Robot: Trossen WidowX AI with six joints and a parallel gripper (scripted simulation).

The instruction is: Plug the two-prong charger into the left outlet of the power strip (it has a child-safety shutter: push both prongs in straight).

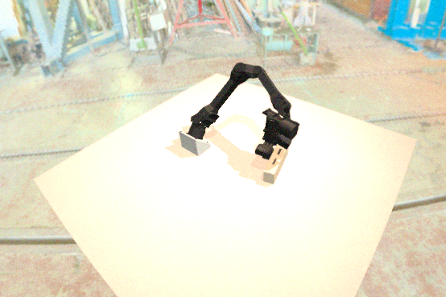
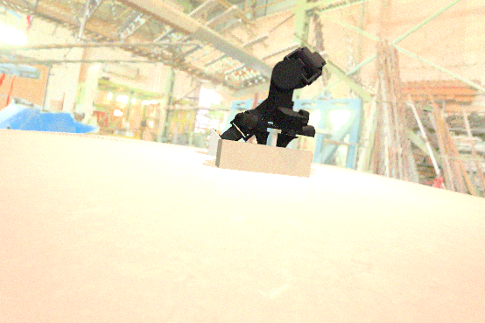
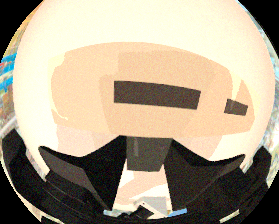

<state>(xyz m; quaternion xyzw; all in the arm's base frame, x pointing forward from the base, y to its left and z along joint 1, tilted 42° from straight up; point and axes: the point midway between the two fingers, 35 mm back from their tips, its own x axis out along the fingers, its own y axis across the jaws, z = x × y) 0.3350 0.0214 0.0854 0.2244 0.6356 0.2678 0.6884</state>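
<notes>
The dark charger is 2 cm ahead of my gripper tip and 1 cm above it.
</notes>
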